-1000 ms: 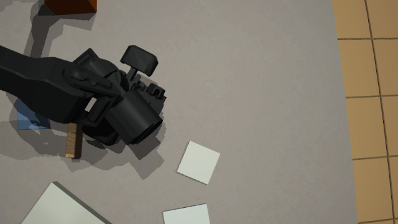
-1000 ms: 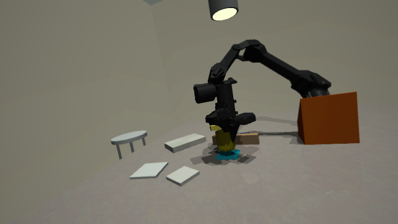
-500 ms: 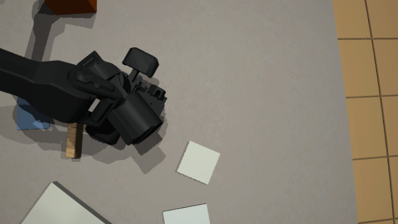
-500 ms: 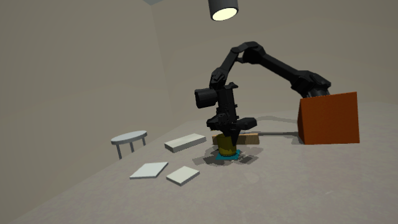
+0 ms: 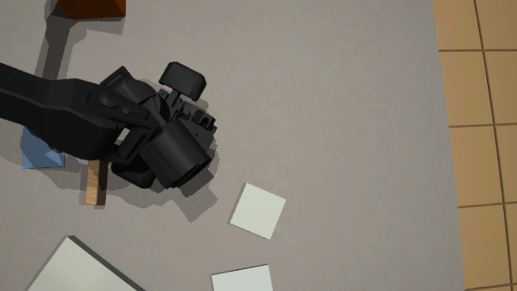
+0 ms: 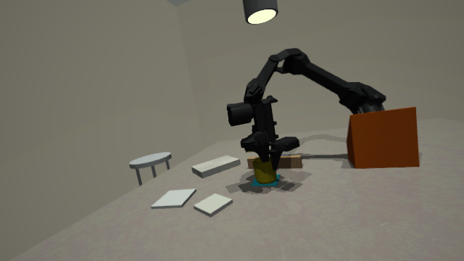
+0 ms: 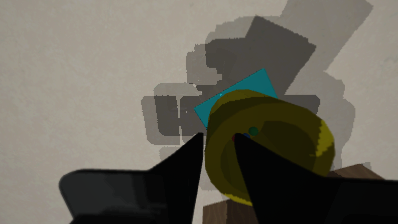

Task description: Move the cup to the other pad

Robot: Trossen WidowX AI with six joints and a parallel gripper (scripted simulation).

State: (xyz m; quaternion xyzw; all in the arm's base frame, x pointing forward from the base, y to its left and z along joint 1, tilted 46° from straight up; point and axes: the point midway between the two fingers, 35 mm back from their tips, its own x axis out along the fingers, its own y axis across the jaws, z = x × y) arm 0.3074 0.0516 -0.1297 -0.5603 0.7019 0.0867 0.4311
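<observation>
Right now my gripper tip is 20 mm short of the yellow cup and 10 mm to the left of it. Round my gripper tip: wooden bar 10 mm ahead, 130 mm to the right, 30 mm below; cyan pad 30 mm ahead, 20 mm to the right, 50 mm below; blue pad 240 mm to the right, 50 mm below.
</observation>
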